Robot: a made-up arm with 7 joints.
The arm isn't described. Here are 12 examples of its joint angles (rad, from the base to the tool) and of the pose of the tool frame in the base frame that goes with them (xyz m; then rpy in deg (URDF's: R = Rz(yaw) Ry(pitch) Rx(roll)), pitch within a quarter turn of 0, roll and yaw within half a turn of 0).
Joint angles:
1: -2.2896 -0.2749 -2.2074 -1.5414 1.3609 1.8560 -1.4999
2: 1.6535 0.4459 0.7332 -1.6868 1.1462 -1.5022 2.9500
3: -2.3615 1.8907 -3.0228 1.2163 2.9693 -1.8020 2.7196
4: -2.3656 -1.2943 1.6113 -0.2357 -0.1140 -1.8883 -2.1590
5: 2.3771 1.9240 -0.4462 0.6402 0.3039 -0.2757 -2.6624
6: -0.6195 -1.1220 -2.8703 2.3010 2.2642 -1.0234 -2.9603
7: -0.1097 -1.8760 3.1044 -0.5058 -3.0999 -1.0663 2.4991
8: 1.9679 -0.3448 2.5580 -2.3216 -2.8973 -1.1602 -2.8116
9: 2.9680 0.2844 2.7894 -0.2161 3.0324 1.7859 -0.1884
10: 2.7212 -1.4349 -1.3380 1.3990 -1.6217 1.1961 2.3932
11: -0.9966 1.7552 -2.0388 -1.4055 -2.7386 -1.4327 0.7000
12: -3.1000 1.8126 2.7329 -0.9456 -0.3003 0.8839 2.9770
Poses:
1: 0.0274 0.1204 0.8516 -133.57 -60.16 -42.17
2: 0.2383 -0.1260 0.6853 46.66 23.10 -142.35
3: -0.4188 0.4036 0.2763 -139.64 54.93 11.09
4: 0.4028 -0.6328 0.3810 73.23 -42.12 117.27
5: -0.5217 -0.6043 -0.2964 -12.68 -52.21 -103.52
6: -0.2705 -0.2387 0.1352 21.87 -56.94 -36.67
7: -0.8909 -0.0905 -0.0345 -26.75 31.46 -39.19
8: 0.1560 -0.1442 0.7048 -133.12 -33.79 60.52
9: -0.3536 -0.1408 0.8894 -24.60 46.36 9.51
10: 0.7082 -0.0253 0.2373 32.03 -19.19 -106.68
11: 0.5574 0.4799 -0.1135 59.18 -10.67 -14.04
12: -0.7923 -0.0254 -0.2156 -56.25 44.90 -78.26
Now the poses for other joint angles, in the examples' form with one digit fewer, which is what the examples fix.
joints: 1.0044 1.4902 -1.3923 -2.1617 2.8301 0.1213 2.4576
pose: -0.101 -0.462 0.263 -96.7 -66.9 -92.3
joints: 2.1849 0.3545 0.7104 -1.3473 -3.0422 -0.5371 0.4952
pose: 0.173 -0.109 0.981 171.9 31.2 -15.2
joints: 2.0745 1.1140 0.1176 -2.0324 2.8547 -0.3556 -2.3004
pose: -0.085 -0.222 0.724 -170.5 -34.0 -157.4
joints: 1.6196 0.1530 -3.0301 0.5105 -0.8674 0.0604 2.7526
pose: 0.020 0.055 1.139 158.7 -8.3 -24.9
